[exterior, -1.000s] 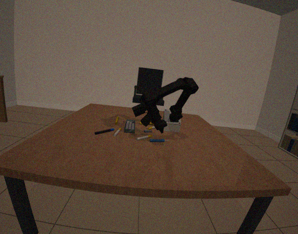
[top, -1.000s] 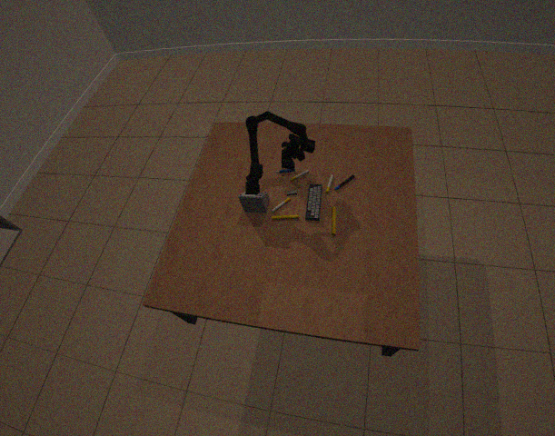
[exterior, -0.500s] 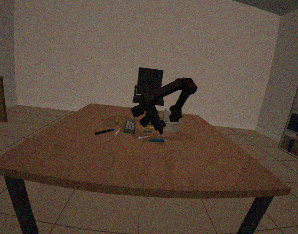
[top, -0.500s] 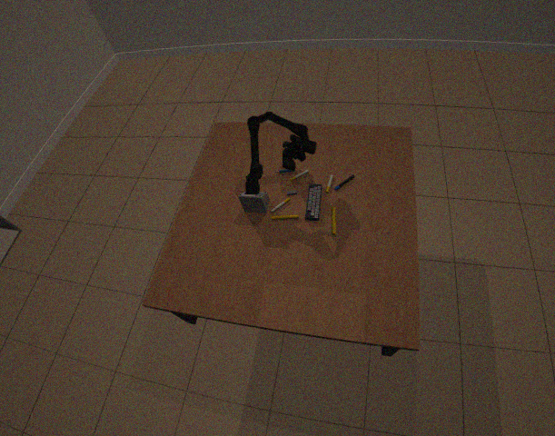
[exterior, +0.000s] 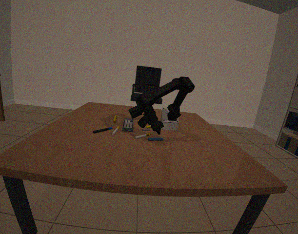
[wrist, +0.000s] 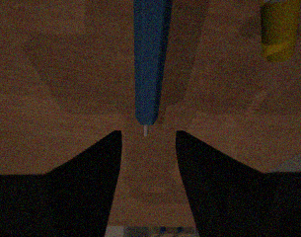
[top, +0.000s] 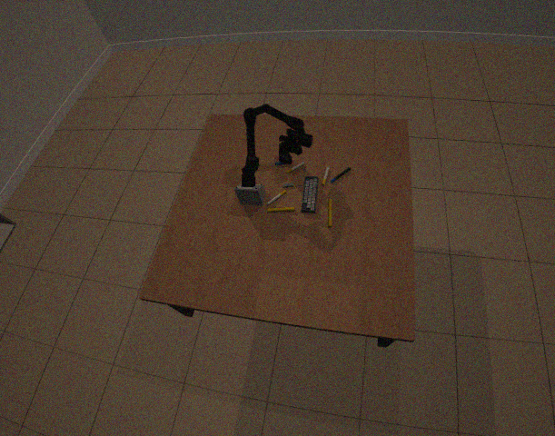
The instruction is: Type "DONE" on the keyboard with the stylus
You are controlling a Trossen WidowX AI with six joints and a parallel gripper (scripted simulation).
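Now: gripper tip 4 cm above the blue stylus and 2 cm past it. The rest, counted from my gripper tip: thin grey tip (5 cm behind, 4 cm below, 1 cm to the right).
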